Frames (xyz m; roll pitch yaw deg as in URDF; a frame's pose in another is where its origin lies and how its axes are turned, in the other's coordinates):
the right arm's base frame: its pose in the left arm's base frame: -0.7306 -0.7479 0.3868 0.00 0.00 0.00
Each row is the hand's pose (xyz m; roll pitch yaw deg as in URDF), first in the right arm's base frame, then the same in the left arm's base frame.
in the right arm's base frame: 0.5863 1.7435 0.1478 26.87 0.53 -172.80
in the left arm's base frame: -0.1443 0.9956 0.5346 26.87 0.53 -172.80
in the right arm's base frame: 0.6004 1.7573 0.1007 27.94 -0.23 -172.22
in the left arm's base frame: -0.1302 1.0094 0.4875 27.94 -0.23 -172.22
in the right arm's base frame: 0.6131 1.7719 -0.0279 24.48 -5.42 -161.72
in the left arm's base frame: -0.1175 1.0240 0.3589 24.48 -5.42 -161.72
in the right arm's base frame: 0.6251 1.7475 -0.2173 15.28 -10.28 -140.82
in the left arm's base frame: -0.1055 0.9996 0.1695 15.28 -10.28 -140.82
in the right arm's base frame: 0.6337 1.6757 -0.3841 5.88 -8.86 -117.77
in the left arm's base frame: -0.0969 0.9278 0.0027 5.88 -8.86 -117.77
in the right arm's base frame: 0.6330 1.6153 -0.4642 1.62 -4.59 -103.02
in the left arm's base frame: -0.0976 0.8674 -0.0774 1.62 -4.59 -103.02
